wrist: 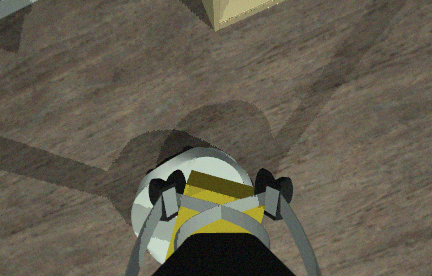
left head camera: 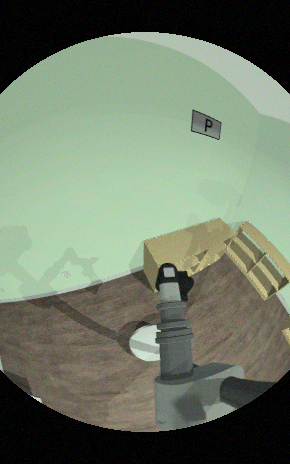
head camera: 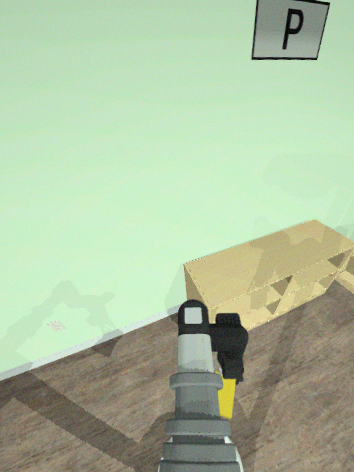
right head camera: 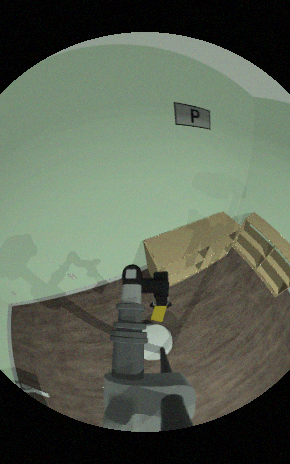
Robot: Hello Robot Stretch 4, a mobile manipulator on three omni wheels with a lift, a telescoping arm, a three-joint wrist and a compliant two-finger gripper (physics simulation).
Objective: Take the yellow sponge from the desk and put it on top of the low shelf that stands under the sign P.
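Pixels of known places: gripper, between the fingertips: point(wrist: 220, 185) point(head camera: 223, 379); robot's base, origin of its link: point(left head camera: 149, 341) point(right head camera: 152, 340).
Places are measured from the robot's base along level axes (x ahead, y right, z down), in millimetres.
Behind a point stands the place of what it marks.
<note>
The yellow sponge point(head camera: 227, 398) @[z -831, x 203, y 86 mm] point(right head camera: 158, 313) @[z -831, x 205, y 75 mm] point(wrist: 220, 190) @[z -826, x 266, y 87 mm] is held between the fingertips of my gripper point(wrist: 220, 185) @[z -785, x 259, y 87 mm], which is shut on it. In the wrist view the sponge hangs over the robot's white round base. The low shelf point(head camera: 260, 255) @[z -583, x 1013, y 479 mm] point(left head camera: 185, 240) @[z -583, x 961, y 395 mm] point(right head camera: 187, 237) @[z -583, x 963, y 416 mm] point(wrist: 240, 9) @[z -52, x 678, y 170 mm] is light wood with a flat top and stands against the green wall, ahead and to the right of the arm. The sign P point(head camera: 291, 30) @[z -1723, x 1231, y 489 mm] point(left head camera: 206, 124) @[z -1728, x 1225, y 476 mm] point(right head camera: 192, 116) @[z -1713, x 1224, y 473 mm] hangs on the wall above it. The sponge is on the near side of the shelf, not over its top. The desk does not show.
A second wooden shelf point(left head camera: 248, 229) @[z -583, x 1146, y 1558 mm] point(right head camera: 254, 220) @[z -583, x 1174, y 1564 mm] stands at the right, close to the low shelf's far end. The robot's white base point(left head camera: 143, 344) @[z -187, x -16, y -65 mm] point(right head camera: 162, 340) @[z -187, x 11, y 108 mm] point(wrist: 155, 235) @[z -187, x -57, y -127 mm] is on the brown floor below the arm. The green wall runs along the left and ahead.
</note>
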